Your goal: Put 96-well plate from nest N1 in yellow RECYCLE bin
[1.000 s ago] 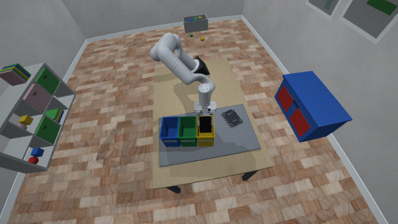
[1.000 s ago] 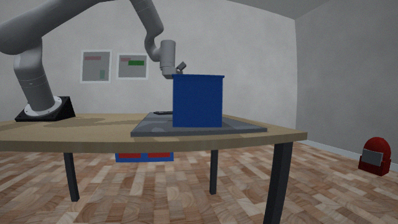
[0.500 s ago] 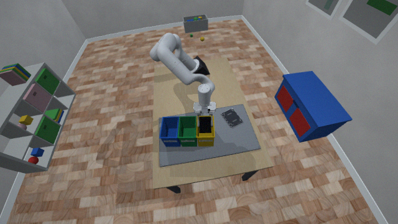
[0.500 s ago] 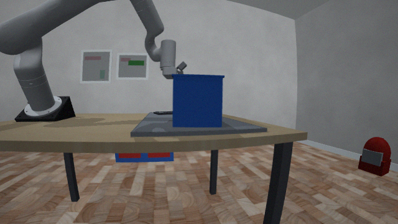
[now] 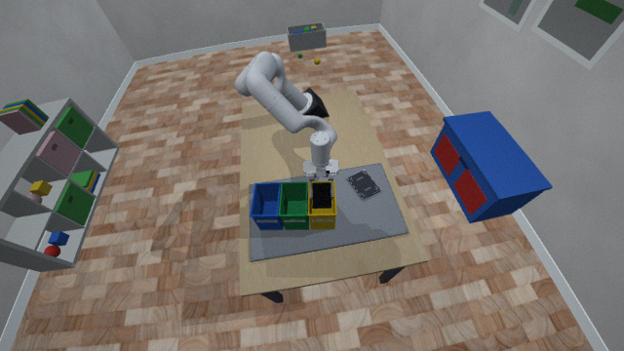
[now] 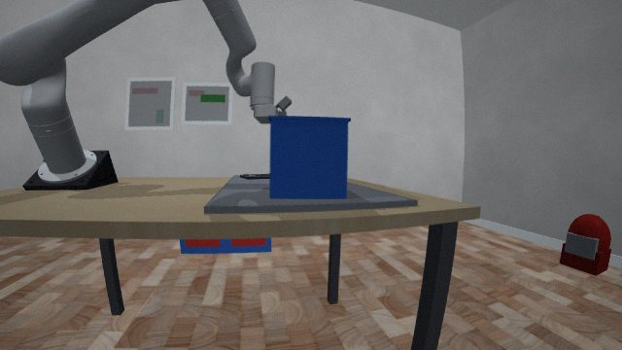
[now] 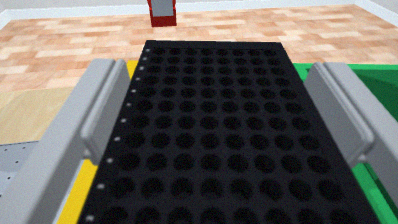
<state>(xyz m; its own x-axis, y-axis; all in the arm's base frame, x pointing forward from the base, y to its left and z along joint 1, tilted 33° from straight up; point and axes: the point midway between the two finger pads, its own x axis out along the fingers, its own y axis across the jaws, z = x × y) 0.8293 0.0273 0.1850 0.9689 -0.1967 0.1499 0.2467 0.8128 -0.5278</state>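
Now: hand 130 mm above the yellow bin. Also, from my hand: green bin 130 mm to the right, 130 mm below, 30 mm behind; blue bin 260 mm to the right, 130 mm below, 70 mm behind; black 96-well plate 10 mm below.
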